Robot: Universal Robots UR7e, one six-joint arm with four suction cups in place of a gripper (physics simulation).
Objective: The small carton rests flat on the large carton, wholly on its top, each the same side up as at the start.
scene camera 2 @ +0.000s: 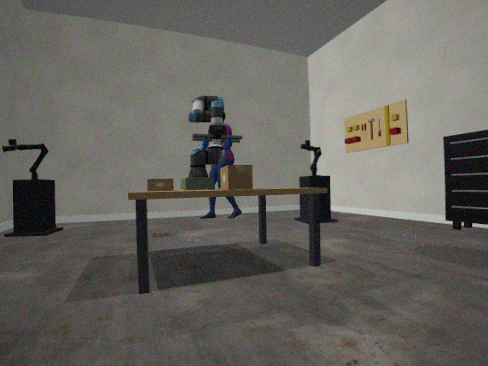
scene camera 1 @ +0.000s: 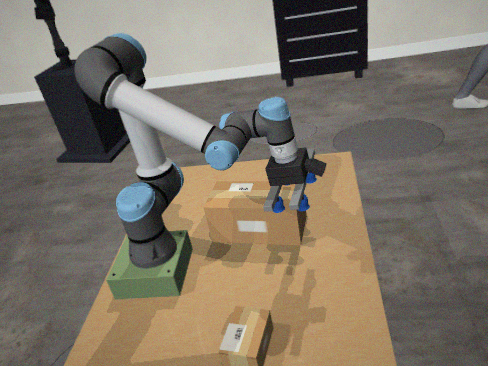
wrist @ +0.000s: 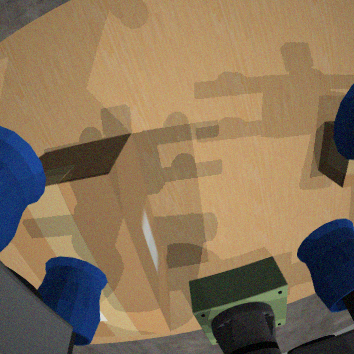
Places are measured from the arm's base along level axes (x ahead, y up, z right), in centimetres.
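Pixels of known places: hand, its tool point: [scene camera 2: 217, 147] [wrist: 197, 218]; arm's base, origin of its link: [scene camera 2: 198, 178] [scene camera 1: 153, 251] [wrist: 241, 318].
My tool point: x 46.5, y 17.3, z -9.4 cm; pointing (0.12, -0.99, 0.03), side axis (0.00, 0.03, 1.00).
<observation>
For each thing: its middle in the pictures, then the offset to it from my tool point.
- large carton, middle of its body: [wrist: 104, 247] [scene camera 1: 256, 212] [scene camera 2: 235, 177] dy -18.3, dx -17.8, dz -14.2 cm
- small carton, middle of its body: [scene camera 1: 247, 339] [scene camera 2: 160, 184] dy -22.3, dx -9.1, dz +34.2 cm
The large carton [scene camera 1: 280, 230] [scene camera 2: 239, 177] [wrist: 90, 200] stands on the table, label on its side and tape along its top. The small carton [scene camera 1: 254, 332] [scene camera 2: 160, 185] [wrist: 334, 155] stands apart from it on the table, its labelled top facing up in scene camera 1; in the wrist view a blue cup partly hides it. My gripper [scene camera 1: 295, 192] [scene camera 2: 217, 142] [wrist: 190, 215], with four blue suction cups, hangs high above the table with nothing on the cups. In scene camera 2 it is sideways between the two cartons, nearer the large one.
The arm stands on a green block [scene camera 1: 150, 280] [scene camera 2: 197, 183] [wrist: 240, 285] on the table [scene camera 1: 340, 280] [scene camera 2: 280, 191]. A person [scene camera 2: 227, 150] is behind the arm in scene camera 2. A dark drawer cabinet [scene camera 1: 325, 45] [scene camera 2: 465, 175] and black pedestals [scene camera 1: 75, 115] [scene camera 2: 32, 205] stand beyond the table.
</observation>
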